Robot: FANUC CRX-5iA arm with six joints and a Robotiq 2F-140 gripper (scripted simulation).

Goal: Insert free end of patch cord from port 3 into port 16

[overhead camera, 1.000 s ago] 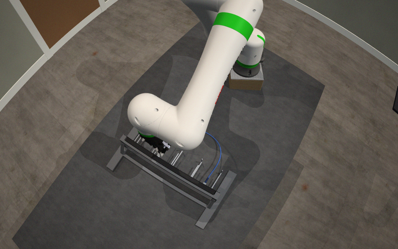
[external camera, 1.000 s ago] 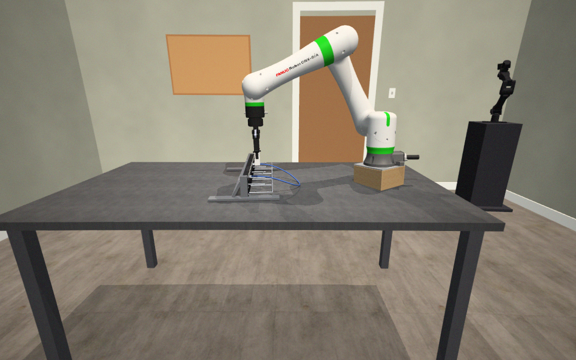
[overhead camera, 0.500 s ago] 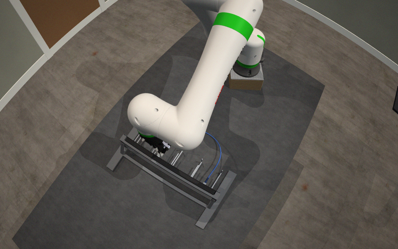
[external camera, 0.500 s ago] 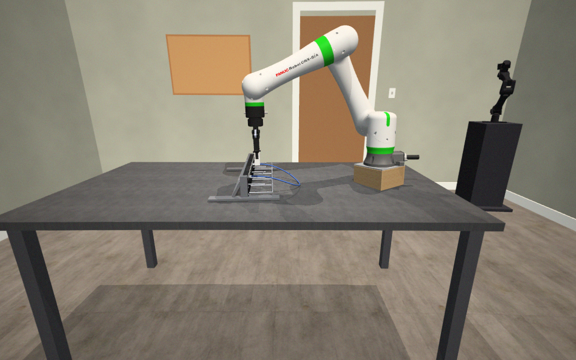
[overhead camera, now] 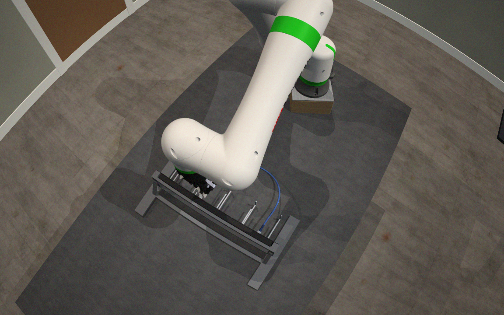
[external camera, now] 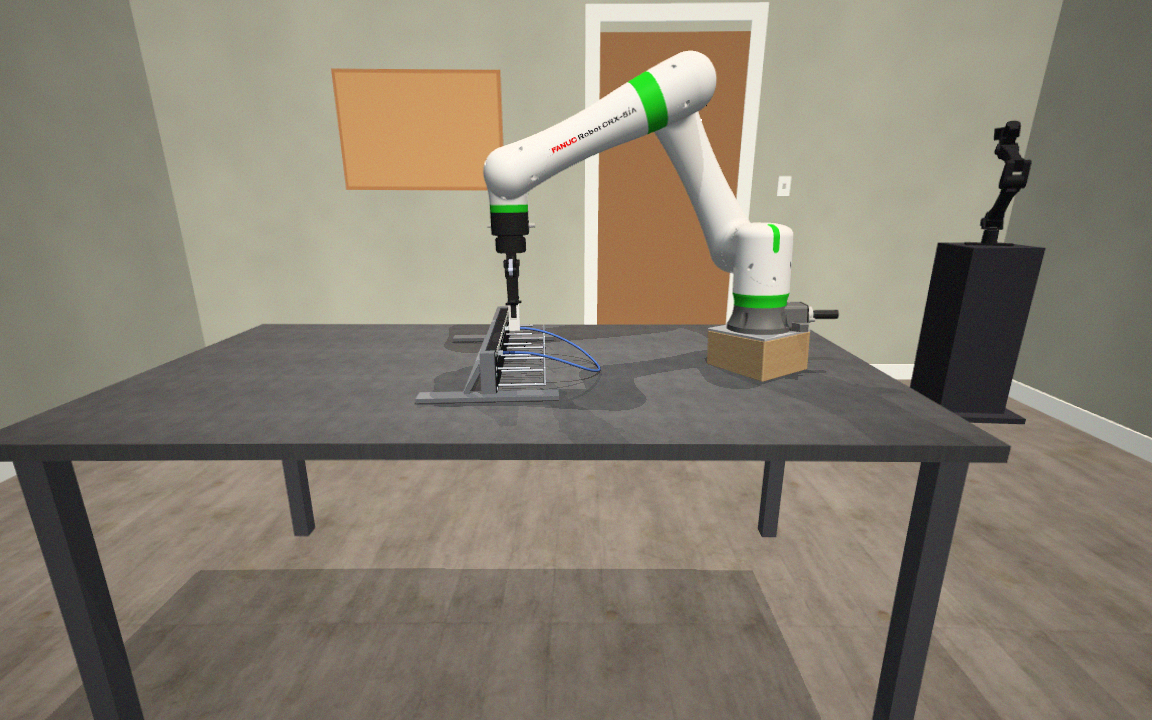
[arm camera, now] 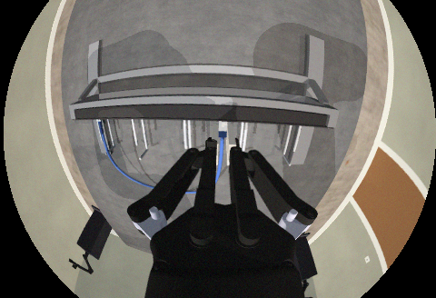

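Right now my hand is 3 cm above the plug and 1 cm short of it.
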